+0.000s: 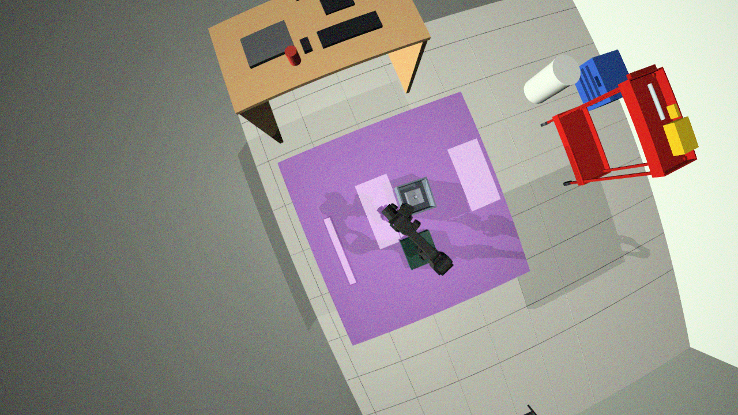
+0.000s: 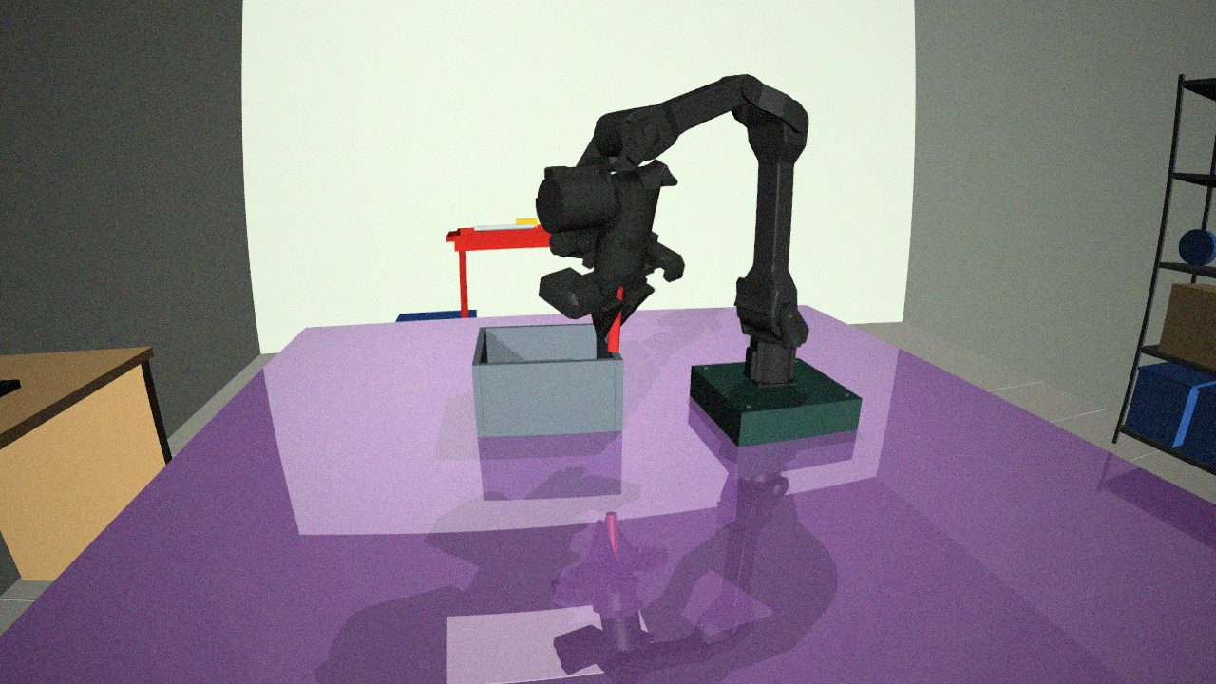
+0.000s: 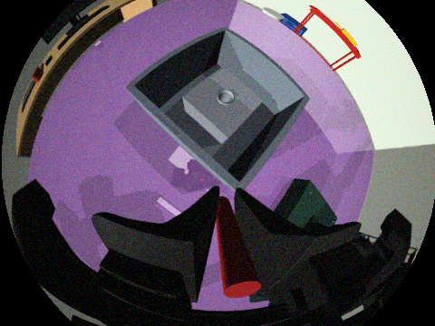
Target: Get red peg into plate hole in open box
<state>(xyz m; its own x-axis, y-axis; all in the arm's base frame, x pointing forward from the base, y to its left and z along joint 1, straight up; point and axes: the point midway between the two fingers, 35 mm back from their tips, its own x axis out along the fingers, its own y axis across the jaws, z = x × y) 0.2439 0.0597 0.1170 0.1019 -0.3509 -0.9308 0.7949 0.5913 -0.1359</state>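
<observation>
Now: the plate 100 mm to the right of my gripper tip, 90 mm below it and 70 mm ahead of it. Also, from my gripper tip: red peg 20 mm to the left, 20 mm above, 10 mm behind; then grey box 110 mm below, 100 mm to the right, 70 mm ahead.
</observation>
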